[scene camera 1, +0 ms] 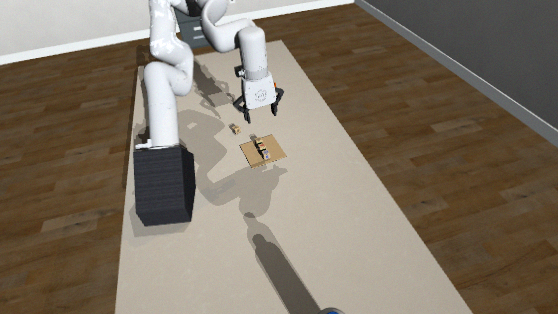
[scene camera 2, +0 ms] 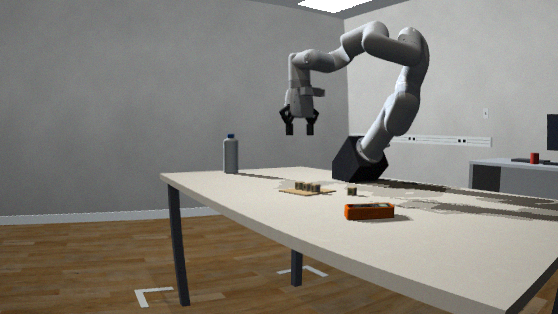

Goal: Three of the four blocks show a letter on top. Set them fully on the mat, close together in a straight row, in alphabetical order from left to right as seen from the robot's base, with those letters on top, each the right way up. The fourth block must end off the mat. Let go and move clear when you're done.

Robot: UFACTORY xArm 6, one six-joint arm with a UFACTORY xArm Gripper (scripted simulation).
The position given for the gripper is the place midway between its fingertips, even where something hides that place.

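The gripper appears in scene camera 1 (261, 117), and scene camera 2 (300, 135) has it in sight as well.
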